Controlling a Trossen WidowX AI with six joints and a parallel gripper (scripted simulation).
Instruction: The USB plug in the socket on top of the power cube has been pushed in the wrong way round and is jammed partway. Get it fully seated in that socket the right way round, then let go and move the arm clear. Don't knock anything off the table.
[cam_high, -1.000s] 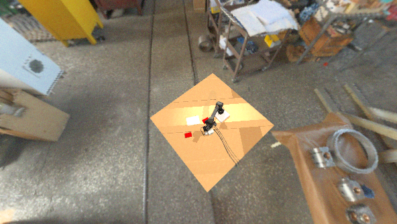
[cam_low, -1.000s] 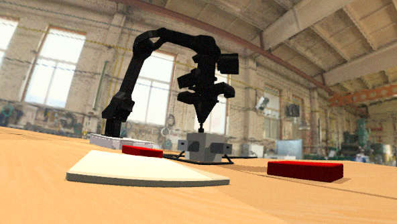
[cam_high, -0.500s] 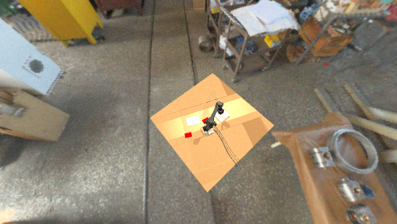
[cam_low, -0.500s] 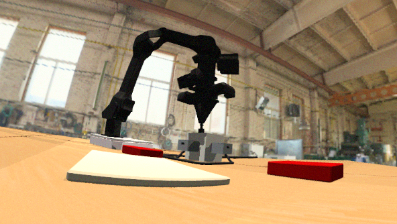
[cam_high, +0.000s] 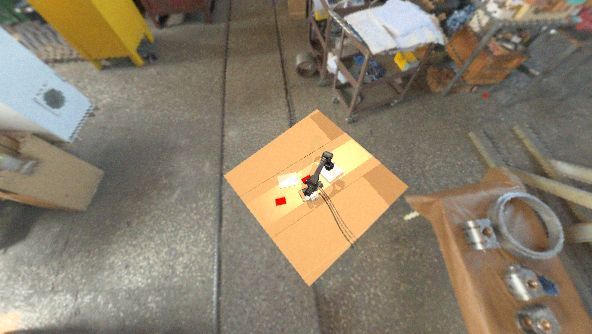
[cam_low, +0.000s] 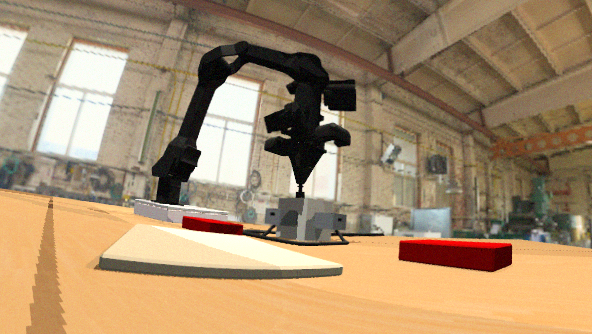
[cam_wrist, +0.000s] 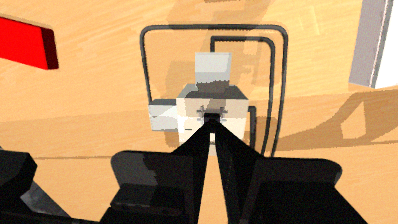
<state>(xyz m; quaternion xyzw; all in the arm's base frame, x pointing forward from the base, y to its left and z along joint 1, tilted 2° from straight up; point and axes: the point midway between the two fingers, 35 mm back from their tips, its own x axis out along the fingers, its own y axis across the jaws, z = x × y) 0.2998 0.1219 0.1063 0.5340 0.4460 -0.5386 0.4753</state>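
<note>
The USB plug lies 2 cm below my gripper tip. The rest, counted from my gripper tip: flat white plate 27 cm to the right, 10 cm below, 10 cm ahead; USB socket 4 cm below.
</note>
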